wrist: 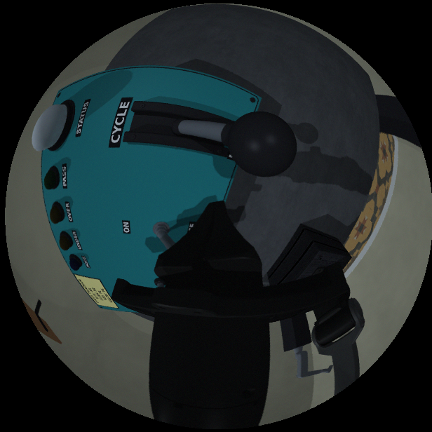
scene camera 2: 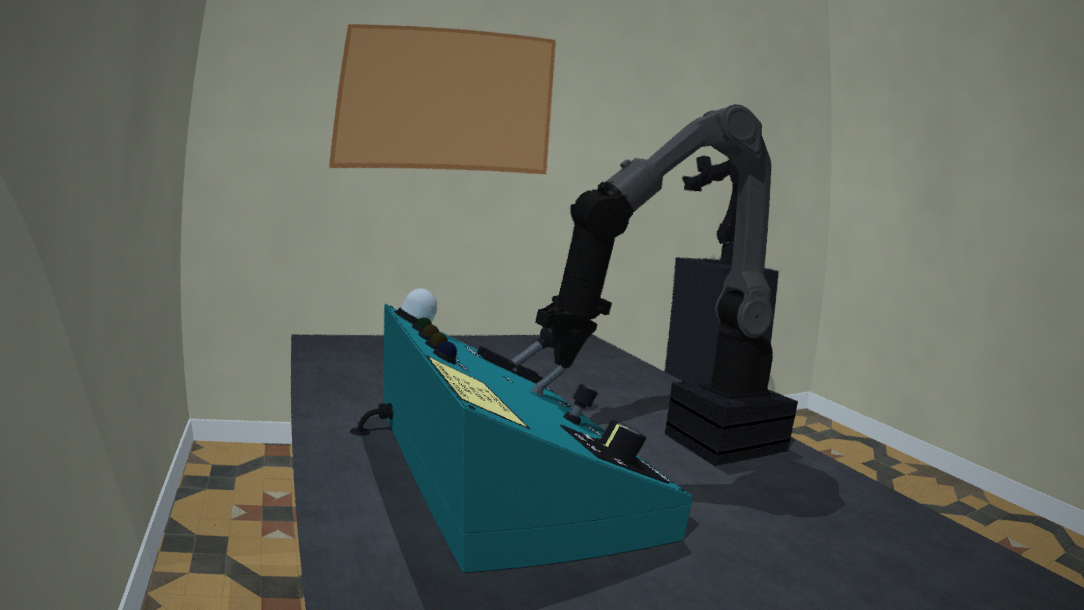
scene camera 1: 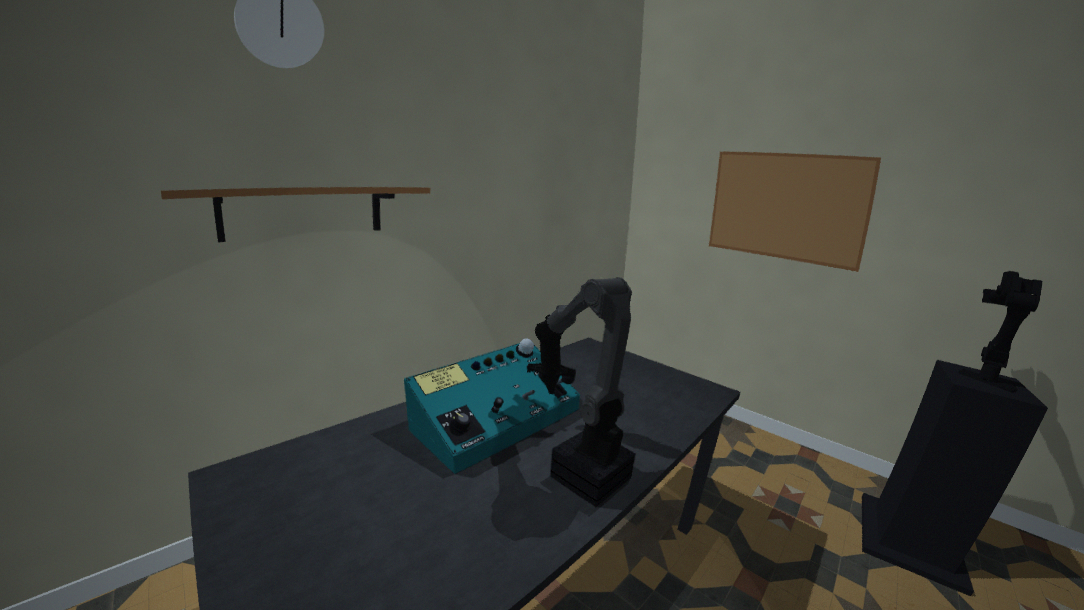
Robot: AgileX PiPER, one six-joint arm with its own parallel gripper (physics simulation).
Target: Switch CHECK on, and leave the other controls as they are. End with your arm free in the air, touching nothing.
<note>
I see my gripper (scene camera 2: 562, 365) and a teal control box (scene camera 2: 512, 479).
My gripper also shows in the wrist view (wrist: 218, 210) and in scene camera 1 (scene camera 1: 551, 391). The teal control box shows as well in the wrist view (wrist: 113, 173) and in scene camera 1 (scene camera 1: 433, 398).
</note>
